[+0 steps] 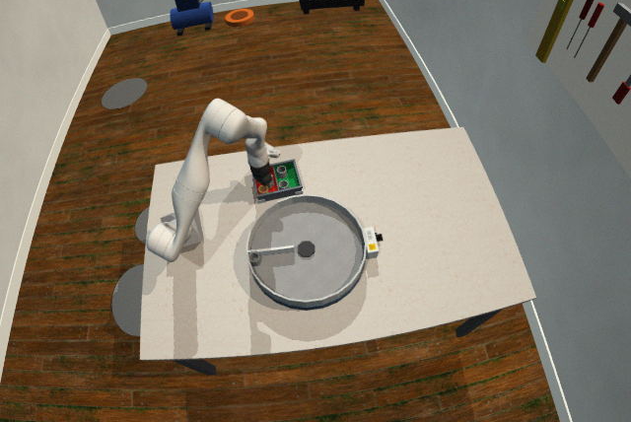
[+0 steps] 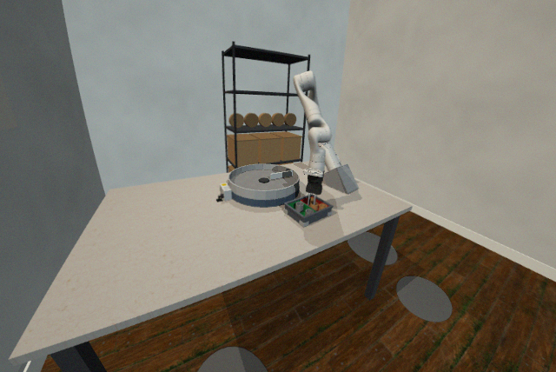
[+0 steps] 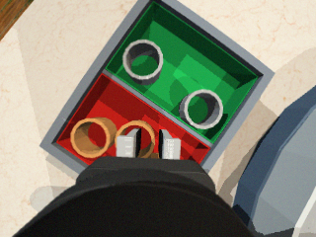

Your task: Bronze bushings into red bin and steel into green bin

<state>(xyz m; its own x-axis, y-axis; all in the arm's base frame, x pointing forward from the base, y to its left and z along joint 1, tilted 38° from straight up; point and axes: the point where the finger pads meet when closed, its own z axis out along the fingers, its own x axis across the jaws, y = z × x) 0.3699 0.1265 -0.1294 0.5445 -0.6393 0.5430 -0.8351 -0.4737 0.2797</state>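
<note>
Right now the bin is 3 cm ahead of my hand, 2 cm below it and 1 cm to the left of it. From my hand the other things lie so: grey turntable 33 cm to the right, 8 cm ahead, 1 cm above.
</note>
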